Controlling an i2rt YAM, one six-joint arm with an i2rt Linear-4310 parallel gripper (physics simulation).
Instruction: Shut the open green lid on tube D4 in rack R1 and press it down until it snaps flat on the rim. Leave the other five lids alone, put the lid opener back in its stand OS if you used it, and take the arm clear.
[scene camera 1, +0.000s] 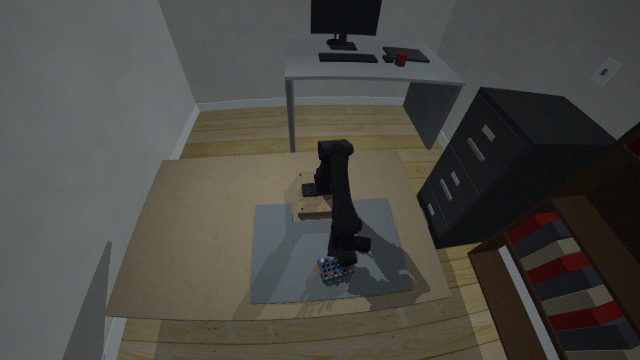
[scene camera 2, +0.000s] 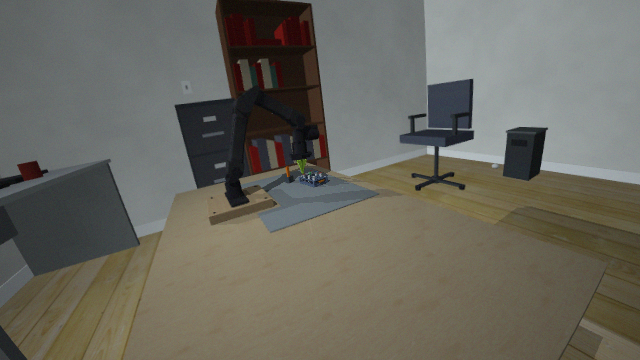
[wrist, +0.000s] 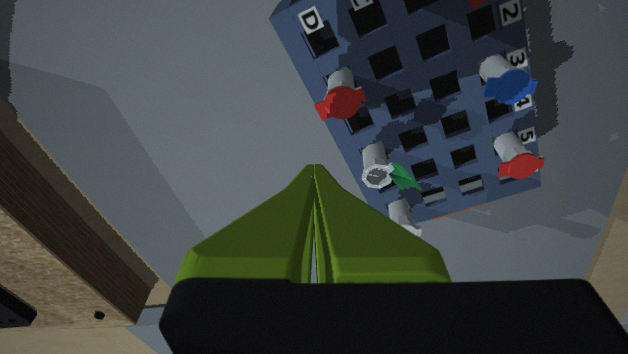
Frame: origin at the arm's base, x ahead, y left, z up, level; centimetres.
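Seen in the pictures: gripper, fingertip midpoint: (scene camera 1: 334, 251) (scene camera 2: 302, 173) (wrist: 314, 178); arm's base, origin of the base link: (scene camera 1: 322, 189) (scene camera 2: 236, 198).
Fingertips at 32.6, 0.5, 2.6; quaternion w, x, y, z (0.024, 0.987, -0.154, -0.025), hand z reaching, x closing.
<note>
Pixels of each thing's top centre, then the offset from my fingertips to it, as dx, dy, dz. "*": a spot on its surface instead. Level surfaces: height alone.
- blue rack R1, middle of its top: (wrist: 452, 168) (scene camera 1: 335, 263) (scene camera 2: 312, 170) +5.1, -0.6, +0.5
- Tube D4, surface spot: (wrist: 374, 154) * +2.4, -1.0, -2.1
- blue lid, middle of its top: (wrist: 513, 87) +7.8, +1.2, -1.0
- tube, surface spot: (wrist: 401, 215) * +3.0, -4.8, -1.8
- orange lid opener, middle of its top: (scene camera 2: 287, 166) -3.0, +11.4, +2.6
- grey mat, its level: dz -5.9
- wooden table, its level: dz -6.1
The blue rack R1 (scene camera 1: 336, 275) (scene camera 2: 313, 183) (wrist: 295, 42) stands on the grey mat. Tube D4 (wrist: 374, 154) is upright in it, its mouth uncovered. Its green lid (wrist: 404, 176) stands open at the rim, on the side away from my fingertips. Two red lids (wrist: 342, 102) (wrist: 521, 166) and a blue lid (wrist: 510, 86) are on other tubes. Another tube (wrist: 401, 215) beyond D4 is partly behind my finger. My gripper (scene camera 2: 302, 172) (wrist: 314, 178) is shut and empty, above the rack's D side near D4. The orange lid opener (scene camera 2: 288, 171) stands upright in its dark stand (scene camera 2: 289, 179).
The grey mat (scene camera 1: 274, 270) (scene camera 2: 285, 220) lies on the wooden table (scene camera 1: 190, 225) (scene camera 2: 310, 280). The arm's wooden base block (scene camera 1: 312, 206) (scene camera 2: 220, 214) (wrist: 60, 280) is behind the rack. The lid opener's stand is beside the rack. A filing cabinet (scene camera 2: 197, 130) and a bookshelf (scene camera 2: 320, 85) are beyond the table.
</note>
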